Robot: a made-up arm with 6 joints. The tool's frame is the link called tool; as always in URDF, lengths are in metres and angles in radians.
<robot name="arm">
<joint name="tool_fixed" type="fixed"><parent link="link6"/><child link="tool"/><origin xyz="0 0 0" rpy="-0.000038 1.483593 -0.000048"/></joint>
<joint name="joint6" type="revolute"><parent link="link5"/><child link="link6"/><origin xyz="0.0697 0 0.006" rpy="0 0 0"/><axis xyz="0.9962 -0.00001 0.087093"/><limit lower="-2.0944" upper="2.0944" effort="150" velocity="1.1"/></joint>
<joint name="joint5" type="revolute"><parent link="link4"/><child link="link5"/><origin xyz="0 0 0" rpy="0 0 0"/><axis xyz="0.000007 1 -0.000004"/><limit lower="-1.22" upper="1.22" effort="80" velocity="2.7"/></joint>
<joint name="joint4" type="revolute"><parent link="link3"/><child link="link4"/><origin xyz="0.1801 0 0.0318" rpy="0 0 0"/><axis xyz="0.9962 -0.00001 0.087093"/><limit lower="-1.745" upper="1.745" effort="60" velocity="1.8"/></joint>
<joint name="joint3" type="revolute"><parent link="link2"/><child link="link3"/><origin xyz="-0.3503 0 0.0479" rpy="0 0 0"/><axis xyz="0.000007 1 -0.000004"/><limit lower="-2.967" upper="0" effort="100" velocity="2.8"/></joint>
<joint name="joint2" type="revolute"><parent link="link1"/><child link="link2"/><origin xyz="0 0 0" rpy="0 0 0"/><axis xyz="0.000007 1 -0.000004"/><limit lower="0" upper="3.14" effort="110" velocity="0.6"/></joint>
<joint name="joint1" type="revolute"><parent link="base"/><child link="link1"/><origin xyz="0 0 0.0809" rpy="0 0 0"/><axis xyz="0 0 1"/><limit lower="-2.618" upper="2.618" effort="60" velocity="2.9"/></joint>
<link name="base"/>
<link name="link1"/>
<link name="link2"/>
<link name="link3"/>
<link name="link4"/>
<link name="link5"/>
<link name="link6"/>
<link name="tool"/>
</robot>
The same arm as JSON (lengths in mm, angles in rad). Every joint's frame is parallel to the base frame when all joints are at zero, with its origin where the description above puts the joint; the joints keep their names.
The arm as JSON. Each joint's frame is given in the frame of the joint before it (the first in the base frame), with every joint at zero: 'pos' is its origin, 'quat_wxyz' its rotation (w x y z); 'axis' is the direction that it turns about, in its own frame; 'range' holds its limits. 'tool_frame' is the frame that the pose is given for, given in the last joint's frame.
{"length_unit": "mm", "angle_unit": "rad", "joints": [{"joint": "joint1", "pos": [0.0, 0.0, 80.9], "quat_wxyz": [1.0, 0.0, 0.0, 0.0], "axis": "+z", "range": [-2.618, 2.618]}, {"joint": "joint2", "pos": [0.0, 0.0, 0.0], "quat_wxyz": [1.0, 0.0, 0.0, 0.0], "axis": "+y", "range": [0.0, 3.14]}, {"joint": "joint3", "pos": [-350.3, 0.0, 47.9], "quat_wxyz": [1.0, 0.0, 0.0, 0.0], "axis": "+y", "range": [-2.967, 0.0]}, {"joint": "joint4", "pos": [180.1, 0.0, 31.8], "quat_wxyz": [1.0, 0.0, 0.0, 0.0], "axis": [0.9962, 0.0, 0.0871], "range": [-1.745, 1.745]}, {"joint": "joint5", "pos": [0.0, 0.0, 0.0], "quat_wxyz": [1.0, 0.0, 0.0, 0.0], "axis": "+y", "range": [-1.22, 1.22]}, {"joint": "joint6", "pos": [69.7, 0.0, 6.0], "quat_wxyz": [1.0, 0.0, 0.0, 0.0], "axis": [0.9962, 0.0, 0.0871], "range": [-2.0944, 2.0944]}], "tool_frame": {"pos": [0.0, 0.0, 0.0], "quat_wxyz": [0.737256, 0.000002, 0.675613, -0.000005]}}
